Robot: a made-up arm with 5 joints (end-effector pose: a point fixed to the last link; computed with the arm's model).
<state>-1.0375 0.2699 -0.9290 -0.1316 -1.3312</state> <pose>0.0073 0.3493 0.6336 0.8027 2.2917 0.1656</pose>
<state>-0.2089 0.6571 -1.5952 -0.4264 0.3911</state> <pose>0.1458 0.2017 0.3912 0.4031 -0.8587 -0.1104</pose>
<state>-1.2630 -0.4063 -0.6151 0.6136 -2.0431</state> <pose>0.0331 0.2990 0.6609 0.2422 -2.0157 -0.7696</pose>
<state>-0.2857 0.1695 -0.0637 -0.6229 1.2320</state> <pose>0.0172 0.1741 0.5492 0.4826 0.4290 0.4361</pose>
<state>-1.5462 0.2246 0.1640 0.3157 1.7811</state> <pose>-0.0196 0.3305 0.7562 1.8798 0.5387 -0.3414</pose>
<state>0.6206 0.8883 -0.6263 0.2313 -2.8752</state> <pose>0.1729 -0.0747 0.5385 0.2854 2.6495 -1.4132</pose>
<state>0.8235 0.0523 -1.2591 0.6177 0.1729</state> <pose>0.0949 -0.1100 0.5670 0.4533 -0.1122 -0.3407</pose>
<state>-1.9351 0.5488 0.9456 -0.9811 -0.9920</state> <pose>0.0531 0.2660 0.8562 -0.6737 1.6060 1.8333</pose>
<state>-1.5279 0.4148 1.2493 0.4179 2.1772</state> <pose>0.0522 0.3023 0.7416 1.5707 0.9676 0.0003</pose>
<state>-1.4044 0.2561 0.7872 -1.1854 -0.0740</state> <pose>0.0574 0.2562 0.7553 0.0075 1.5171 1.7855</pose>
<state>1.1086 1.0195 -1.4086 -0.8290 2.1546</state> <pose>0.2756 -0.1827 0.6606 1.4887 1.5916 -2.2189</pose>
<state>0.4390 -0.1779 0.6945 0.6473 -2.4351</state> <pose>0.1579 -0.0008 0.6260 -0.5503 -1.0801 0.5307</pose>
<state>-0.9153 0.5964 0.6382 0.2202 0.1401</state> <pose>0.0409 0.2547 0.6557 0.9728 2.0686 -0.0791</pose>
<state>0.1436 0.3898 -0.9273 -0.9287 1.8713</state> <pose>0.1101 0.0619 0.4223 -0.3292 -0.9906 1.0800</pose>
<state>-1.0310 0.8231 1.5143 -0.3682 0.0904</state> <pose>0.1061 0.2569 0.6890 0.2083 2.4155 0.8332</pose>
